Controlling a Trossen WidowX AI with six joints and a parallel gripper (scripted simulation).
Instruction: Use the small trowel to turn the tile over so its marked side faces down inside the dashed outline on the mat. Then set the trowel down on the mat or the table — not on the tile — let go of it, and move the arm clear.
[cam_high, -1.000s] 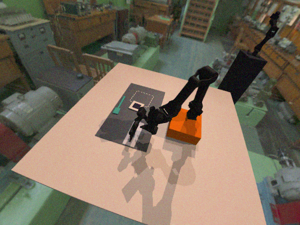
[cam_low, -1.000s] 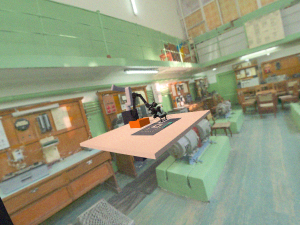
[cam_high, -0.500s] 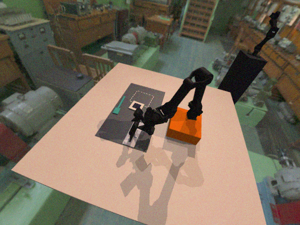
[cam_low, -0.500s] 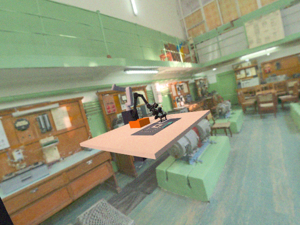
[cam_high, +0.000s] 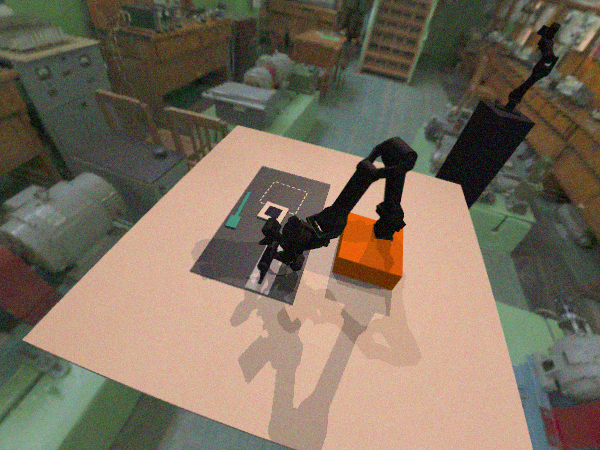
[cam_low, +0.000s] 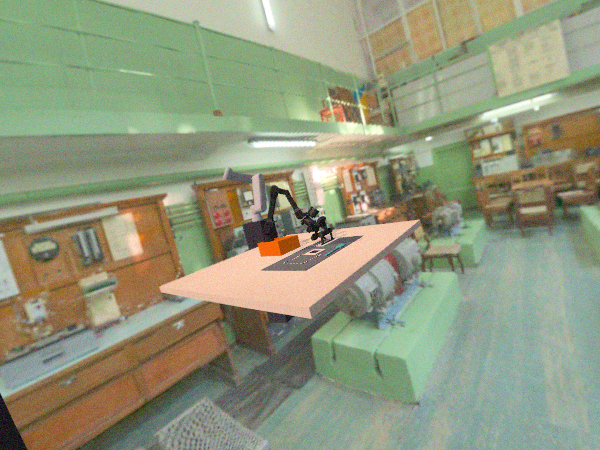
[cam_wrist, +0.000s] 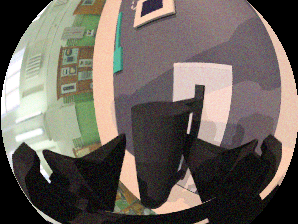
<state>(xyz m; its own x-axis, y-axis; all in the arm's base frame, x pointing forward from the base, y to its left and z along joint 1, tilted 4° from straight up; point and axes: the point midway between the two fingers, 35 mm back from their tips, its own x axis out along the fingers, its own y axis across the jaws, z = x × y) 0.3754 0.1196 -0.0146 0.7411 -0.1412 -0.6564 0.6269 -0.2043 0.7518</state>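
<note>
My gripper tip is 1 cm past the dark grey mat, 19 cm to the left of it and 7 cm above it. The rest, counted from my gripper tip: tile 22 cm to the right, 5 cm below; teal trowel 13 cm ahead, 20 cm to the right, 5 cm below.
</note>
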